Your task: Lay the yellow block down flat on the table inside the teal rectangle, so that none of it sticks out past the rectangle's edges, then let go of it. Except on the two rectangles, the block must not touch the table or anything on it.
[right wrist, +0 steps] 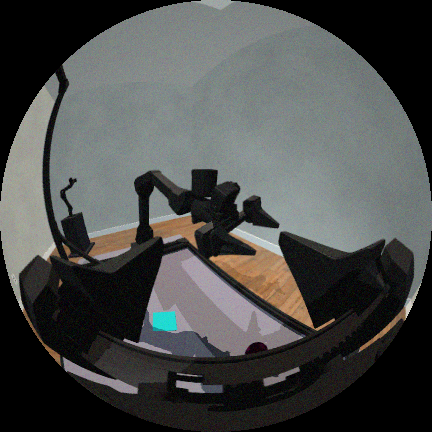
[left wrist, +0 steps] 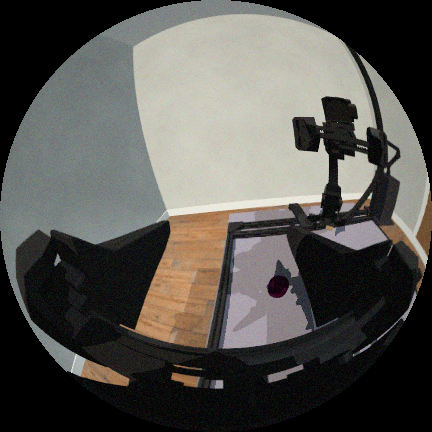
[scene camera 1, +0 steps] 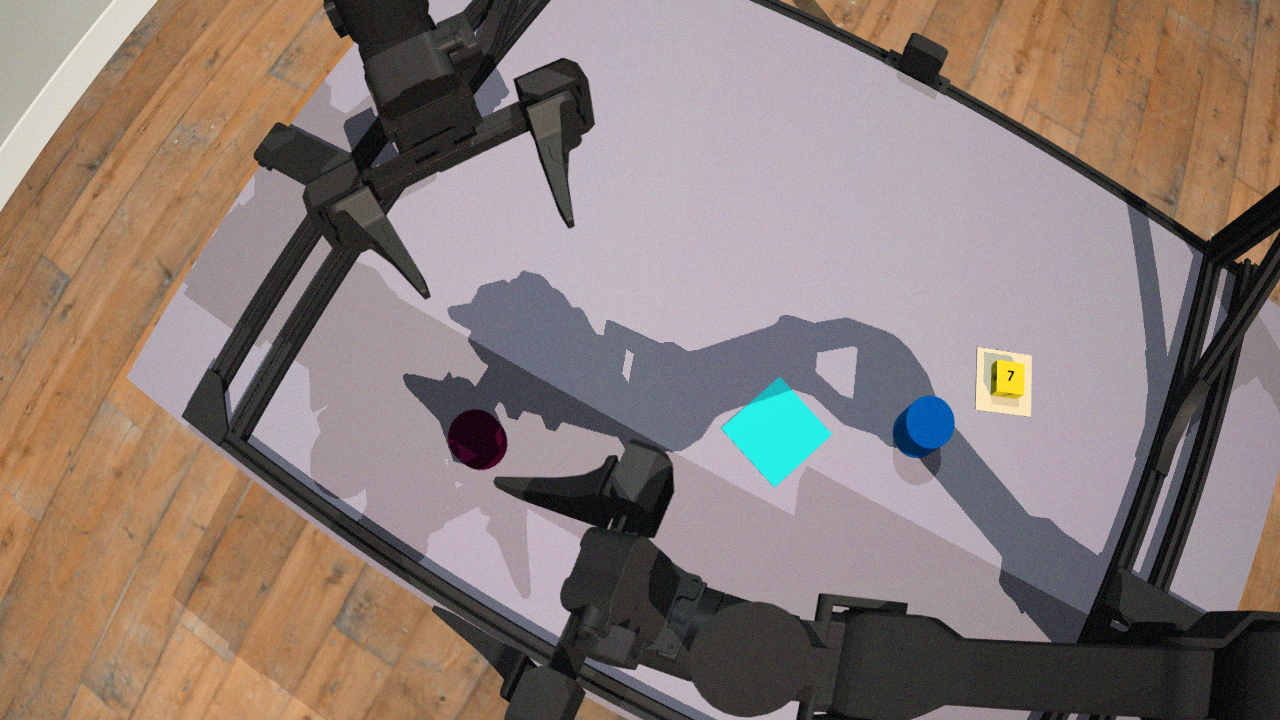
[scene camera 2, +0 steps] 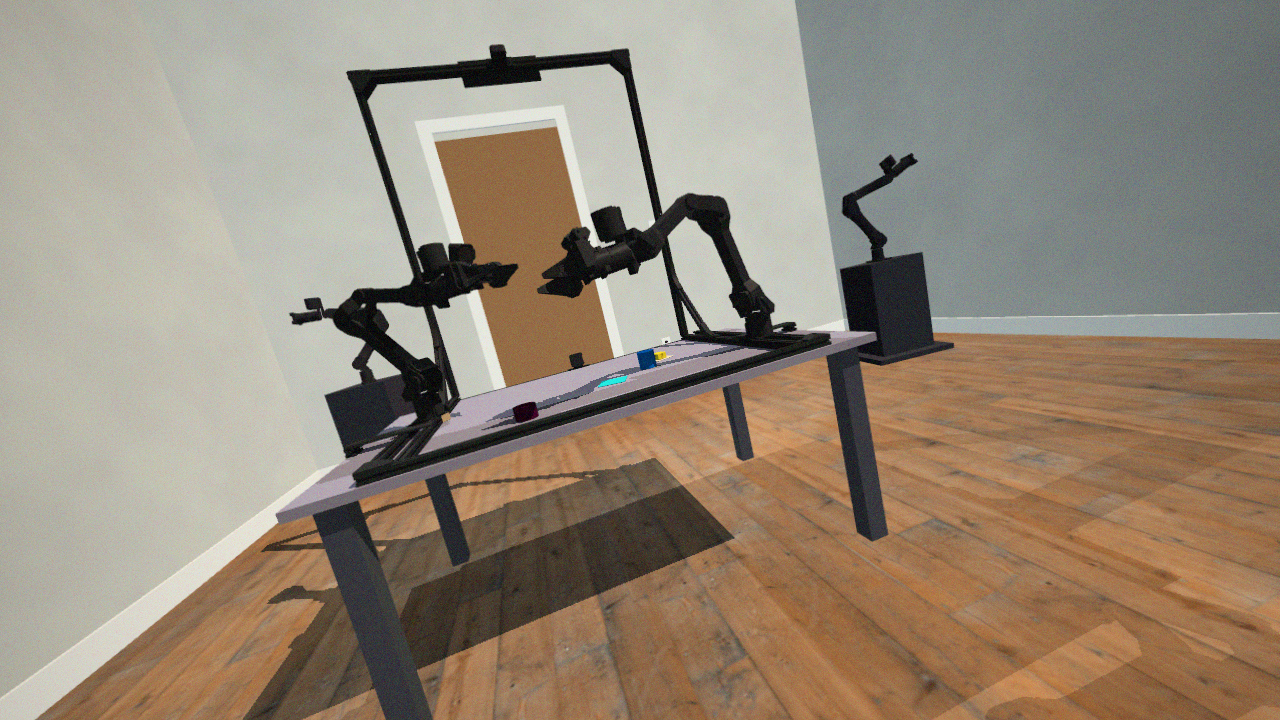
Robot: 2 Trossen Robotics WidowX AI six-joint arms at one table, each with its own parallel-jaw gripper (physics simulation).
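Frame: origin at the left arm's base, x ahead, y left, z up, level; centimetres.
Seen in the pictures: left gripper, fingertip midpoint: (right wrist: 268, 237) (left wrist: 230, 228) (scene camera 1: 464, 545) (scene camera 2: 539, 284); right gripper, fingertip midpoint: (right wrist: 222, 240) (left wrist: 351, 135) (scene camera 1: 498, 259) (scene camera 2: 506, 265); left arm's base at its link origin: (scene camera 2: 761, 336); right arm's base at its link origin: (left wrist: 326, 220) (scene camera 2: 431, 417).
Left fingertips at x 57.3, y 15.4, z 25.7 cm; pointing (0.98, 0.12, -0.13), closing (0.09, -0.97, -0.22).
Observation:
Offsets run from my left fingertips to a thing's top centre. "spot": to the spot under its first point.
The yellow block {dy -36.9, dx -33.6, dz -25.7 cm} (scene camera 1: 1009, 377) (scene camera 2: 660, 355), marked 7, rests on the cream rectangle {spot: dy -33.3, dx -32.4, dz -27.5 cm} (scene camera 1: 983, 408) at the right of scene camera 1. The teal rectangle {spot: dy -21.7, dx -14.2, dz -27.5 cm} (scene camera 1: 776, 432) (scene camera 2: 614, 381) (right wrist: 164, 321) lies bare, partly in shadow, left of the block in scene camera 1. My left gripper (scene camera 1: 467, 546) (scene camera 2: 542, 282) (left wrist: 230, 228) is open and empty, high above the table, far from the block. My right gripper (scene camera 1: 499, 259) (scene camera 2: 508, 274) is open and empty, also high up. The block does not show in either wrist view.
A blue cylinder {dy -27.8, dx -26.7, dz -22.7 cm} (scene camera 1: 928, 422) (scene camera 2: 646, 359) stands between the two rectangles, nearer the cream one. A dark maroon cylinder {dy -8.1, dx +9.5, dz -24.6 cm} (scene camera 1: 477, 439) (scene camera 2: 525, 411) (left wrist: 278, 286) (right wrist: 256, 348) stands farther left in scene camera 1. A black frame (scene camera 1: 1033, 138) borders the table.

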